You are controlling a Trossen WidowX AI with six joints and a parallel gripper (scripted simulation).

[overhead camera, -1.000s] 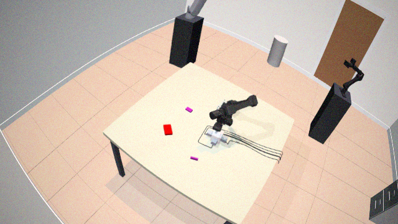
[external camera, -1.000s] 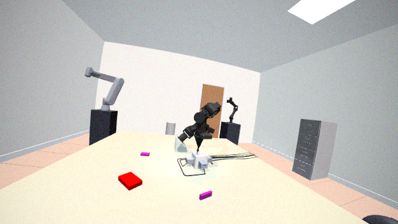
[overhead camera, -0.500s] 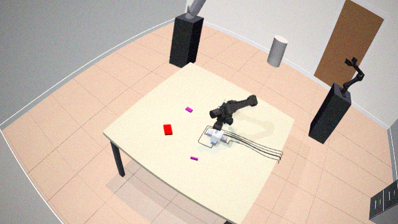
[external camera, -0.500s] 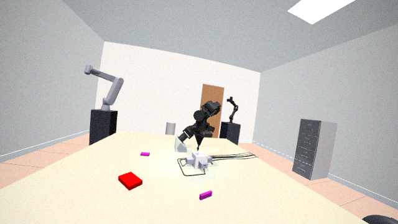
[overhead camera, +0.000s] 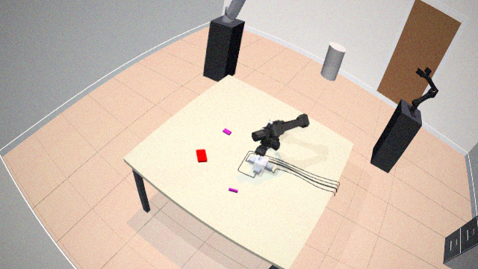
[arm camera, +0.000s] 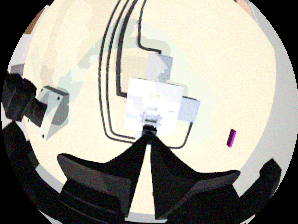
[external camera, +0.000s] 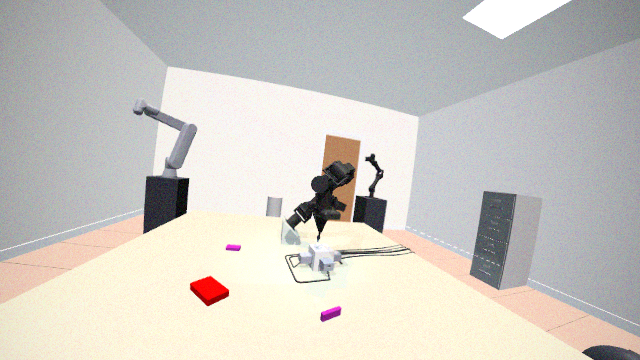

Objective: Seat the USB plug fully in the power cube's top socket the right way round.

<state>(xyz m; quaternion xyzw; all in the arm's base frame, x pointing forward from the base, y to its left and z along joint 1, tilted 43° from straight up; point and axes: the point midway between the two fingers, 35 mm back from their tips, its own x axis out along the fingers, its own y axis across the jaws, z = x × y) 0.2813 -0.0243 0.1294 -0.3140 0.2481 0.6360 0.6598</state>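
The USB plug lies 2 cm below my gripper tip. Also, from my gripper tip: red block (34 cm to the right, 15 cm ahead, 13 cm below); then magenta block (32 cm to the right, 14 cm behind, 13 cm below).
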